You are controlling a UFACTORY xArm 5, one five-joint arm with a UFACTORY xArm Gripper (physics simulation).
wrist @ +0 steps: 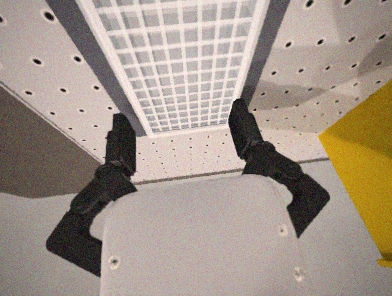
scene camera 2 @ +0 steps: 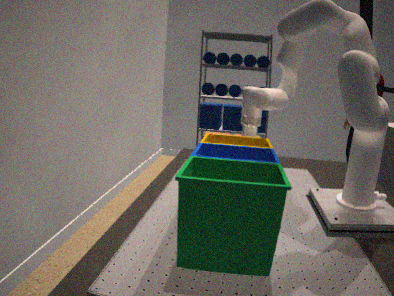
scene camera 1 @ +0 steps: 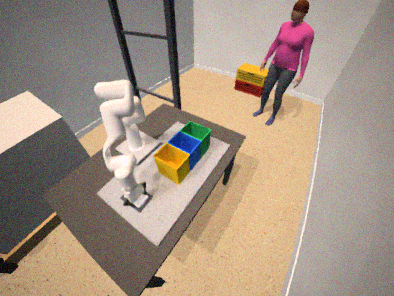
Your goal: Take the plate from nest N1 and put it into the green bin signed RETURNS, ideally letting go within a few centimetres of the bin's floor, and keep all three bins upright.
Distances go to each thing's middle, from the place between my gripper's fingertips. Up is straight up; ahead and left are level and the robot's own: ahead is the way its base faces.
Now: hand 3 cm past the plate (wrist: 181, 73), 1 cm to the right of it and 1 cm above it. The rest, counted from my hand: yellow bin (scene camera 1: 173, 163) 28 cm to the left, 6 cm above, 5 cm ahead; blue bin (scene camera 2: 232, 152) 41 cm to the left, 6 cm ahead, 6 cm above; green bin (scene camera 2: 229, 211) 54 cm to the left, 6 cm ahead, 6 cm above.
